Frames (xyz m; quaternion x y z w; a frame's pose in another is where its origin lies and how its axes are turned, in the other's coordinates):
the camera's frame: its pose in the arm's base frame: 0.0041 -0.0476 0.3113 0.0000 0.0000 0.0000 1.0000
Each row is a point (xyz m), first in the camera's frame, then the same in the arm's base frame.
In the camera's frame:
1: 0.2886 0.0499 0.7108
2: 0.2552 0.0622 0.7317
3: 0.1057 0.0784 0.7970
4: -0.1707 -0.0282 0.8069
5: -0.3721 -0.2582 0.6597
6: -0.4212 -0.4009 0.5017
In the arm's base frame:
1: 0.2927 0.0023 1.0221
2: 0.2593 0.0146 1.0430
3: 0.1098 0.0308 1.1083
4: -0.1666 -0.0758 1.1182
5: -0.3680 -0.3058 0.9710
6: -0.4171 -0.4485 0.8130

